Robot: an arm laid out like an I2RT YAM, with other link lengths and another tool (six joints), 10 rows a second.
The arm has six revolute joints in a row. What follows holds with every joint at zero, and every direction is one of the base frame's.
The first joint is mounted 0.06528 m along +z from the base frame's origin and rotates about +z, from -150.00 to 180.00 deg.
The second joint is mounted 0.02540 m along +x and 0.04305 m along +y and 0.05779 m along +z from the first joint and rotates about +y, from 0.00 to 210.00 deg.
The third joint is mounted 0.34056 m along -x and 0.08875 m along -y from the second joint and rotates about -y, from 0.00 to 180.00 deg.
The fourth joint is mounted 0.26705 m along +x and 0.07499 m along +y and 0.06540 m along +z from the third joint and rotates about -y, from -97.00 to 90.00 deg.
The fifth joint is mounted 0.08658 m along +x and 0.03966 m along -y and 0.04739 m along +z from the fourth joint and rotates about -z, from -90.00 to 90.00 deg.
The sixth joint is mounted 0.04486 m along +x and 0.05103 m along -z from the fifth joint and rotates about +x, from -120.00 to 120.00 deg.
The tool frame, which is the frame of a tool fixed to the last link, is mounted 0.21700 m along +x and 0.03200 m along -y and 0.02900 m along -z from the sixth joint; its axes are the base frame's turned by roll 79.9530, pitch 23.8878 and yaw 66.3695 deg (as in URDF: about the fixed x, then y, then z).
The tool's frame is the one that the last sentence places.
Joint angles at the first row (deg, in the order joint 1, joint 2, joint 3, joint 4, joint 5, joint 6):
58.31, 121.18, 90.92, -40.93, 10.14, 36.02
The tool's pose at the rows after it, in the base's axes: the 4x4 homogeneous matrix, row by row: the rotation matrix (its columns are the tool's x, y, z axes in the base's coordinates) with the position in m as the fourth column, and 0 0 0 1 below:
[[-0.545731 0.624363 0.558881 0.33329], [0.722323 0.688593 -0.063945 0.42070], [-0.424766 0.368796 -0.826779 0.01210], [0 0 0 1]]
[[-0.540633 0.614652 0.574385 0.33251], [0.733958 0.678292 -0.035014 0.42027], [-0.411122 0.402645 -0.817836 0.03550], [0 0 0 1]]
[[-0.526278 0.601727 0.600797 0.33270], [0.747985 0.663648 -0.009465 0.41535], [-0.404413 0.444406 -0.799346 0.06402], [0 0 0 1]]
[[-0.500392 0.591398 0.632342 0.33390], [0.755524 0.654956 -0.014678 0.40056], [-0.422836 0.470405 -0.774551 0.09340], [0 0 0 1]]
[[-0.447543 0.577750 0.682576 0.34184], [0.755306 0.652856 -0.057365 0.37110], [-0.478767 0.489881 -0.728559 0.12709], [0 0 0 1]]
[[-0.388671 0.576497 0.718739 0.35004], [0.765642 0.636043 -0.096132 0.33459], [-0.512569 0.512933 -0.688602 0.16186], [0 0 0 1]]
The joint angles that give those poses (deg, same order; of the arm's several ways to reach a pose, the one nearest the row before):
58.28, 119.10, 90.46, -41.02, 9.46, 35.67
58.27, 115.97, 89.85, -41.36, 9.31, 35.49
58.28, 111.98, 88.82, -41.72, 9.90, 35.32
58.30, 108.16, 88.59, -43.92, 11.90, 35.16
58.04, 104.09, 88.77, -47.47, 16.34, 34.47
56.55, 99.26, 88.50, -50.75, 19.50, 33.76

